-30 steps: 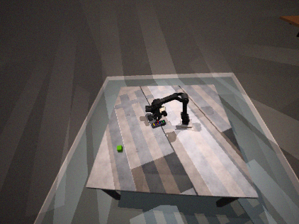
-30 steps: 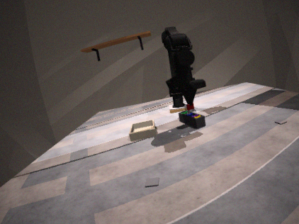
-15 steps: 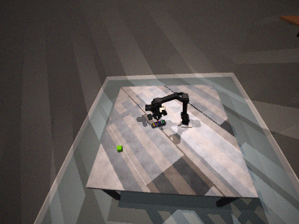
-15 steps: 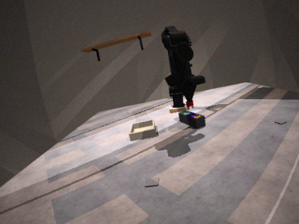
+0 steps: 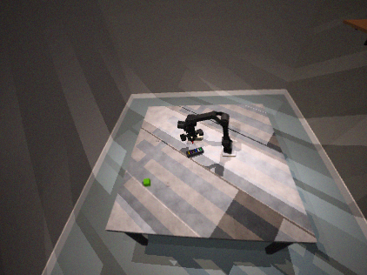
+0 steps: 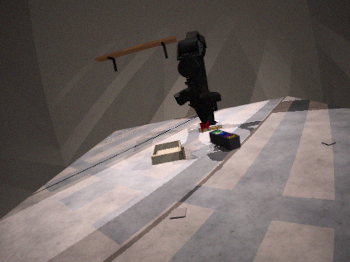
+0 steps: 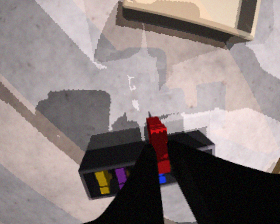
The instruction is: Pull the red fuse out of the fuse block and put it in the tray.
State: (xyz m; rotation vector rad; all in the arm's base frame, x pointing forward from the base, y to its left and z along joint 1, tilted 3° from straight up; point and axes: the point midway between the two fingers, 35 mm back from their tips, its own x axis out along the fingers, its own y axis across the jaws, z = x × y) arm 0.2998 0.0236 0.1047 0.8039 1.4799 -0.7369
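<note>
The beige tray lies 15 cm to the right of my gripper tip, 9 cm below it and 1 cm ahead of it. Round my gripper tip: red fuse 1 cm below; small green cube 41 cm to the left, 26 cm ahead, 7 cm below.
</note>
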